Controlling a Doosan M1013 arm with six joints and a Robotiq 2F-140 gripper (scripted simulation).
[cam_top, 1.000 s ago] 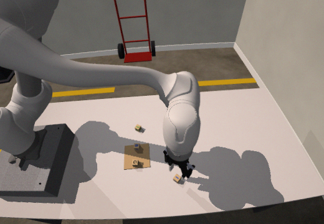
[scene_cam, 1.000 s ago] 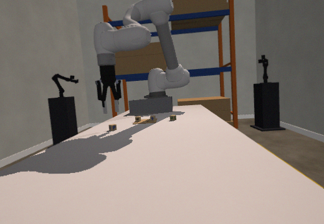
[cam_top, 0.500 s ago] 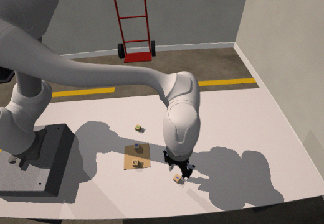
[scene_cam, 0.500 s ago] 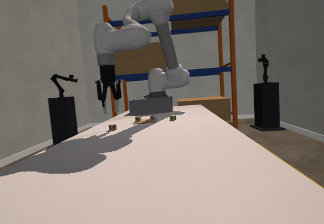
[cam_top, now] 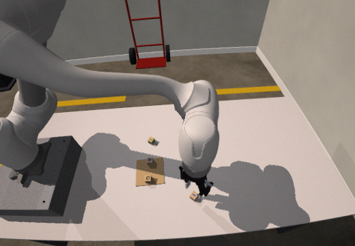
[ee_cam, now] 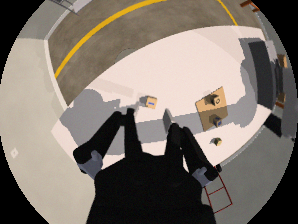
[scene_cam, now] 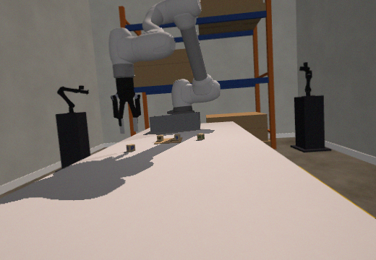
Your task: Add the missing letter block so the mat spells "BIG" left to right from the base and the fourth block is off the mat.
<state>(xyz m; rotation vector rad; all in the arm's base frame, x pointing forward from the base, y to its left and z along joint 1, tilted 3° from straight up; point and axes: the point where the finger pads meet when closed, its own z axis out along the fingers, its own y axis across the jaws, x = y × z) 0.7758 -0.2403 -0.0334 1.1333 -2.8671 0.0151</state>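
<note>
Now: hand 19 cm past the tan mat, 16 cm to the right of it and 11 cm above it. From my hand the other things lie so: block marked g (20 cm behind, 11 cm to the left, 10 cm below).
</note>
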